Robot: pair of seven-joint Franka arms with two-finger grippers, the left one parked.
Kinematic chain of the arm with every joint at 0, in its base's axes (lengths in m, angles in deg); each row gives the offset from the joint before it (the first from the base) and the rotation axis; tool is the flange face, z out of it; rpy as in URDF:
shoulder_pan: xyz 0 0 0.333 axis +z
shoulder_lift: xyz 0 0 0 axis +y
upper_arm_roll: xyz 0 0 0.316 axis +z
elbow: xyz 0.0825 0 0 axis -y
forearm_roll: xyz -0.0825 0 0.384 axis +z
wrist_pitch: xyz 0 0 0 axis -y
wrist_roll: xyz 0.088 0 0 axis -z
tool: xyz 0 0 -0.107 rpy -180 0 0
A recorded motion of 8 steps. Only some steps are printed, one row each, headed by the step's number.
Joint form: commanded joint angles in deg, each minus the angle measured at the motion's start. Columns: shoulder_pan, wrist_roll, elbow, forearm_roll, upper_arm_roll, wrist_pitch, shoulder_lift.
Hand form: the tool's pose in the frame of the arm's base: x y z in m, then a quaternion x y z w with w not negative. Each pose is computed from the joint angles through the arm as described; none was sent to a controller.
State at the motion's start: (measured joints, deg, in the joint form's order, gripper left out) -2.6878 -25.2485 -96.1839 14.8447 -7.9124 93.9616 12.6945
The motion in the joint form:
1: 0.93 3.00 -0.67 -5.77 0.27 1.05 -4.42
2: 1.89 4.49 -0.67 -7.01 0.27 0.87 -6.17
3: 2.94 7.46 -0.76 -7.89 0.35 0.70 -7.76
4: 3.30 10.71 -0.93 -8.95 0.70 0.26 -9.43
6: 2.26 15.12 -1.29 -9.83 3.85 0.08 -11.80
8: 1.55 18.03 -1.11 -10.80 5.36 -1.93 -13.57
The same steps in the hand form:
1: 0.5826 -0.0767 0.4941 -0.98907 -0.09734 0.06524 0.08951
2: 0.5778 -0.0688 0.5114 -0.99084 -0.09595 0.05630 0.07657
3: 0.5732 -0.0589 0.5262 -0.99317 -0.08222 0.04911 0.06663
4: 0.5666 -0.0536 0.5406 -0.99549 -0.06244 0.04378 0.05642
6: 0.5581 -0.0348 0.5605 -0.99738 -0.04436 0.03192 0.04739
8: 0.5474 -0.0281 0.5761 -0.99824 -0.02816 0.03471 0.03901

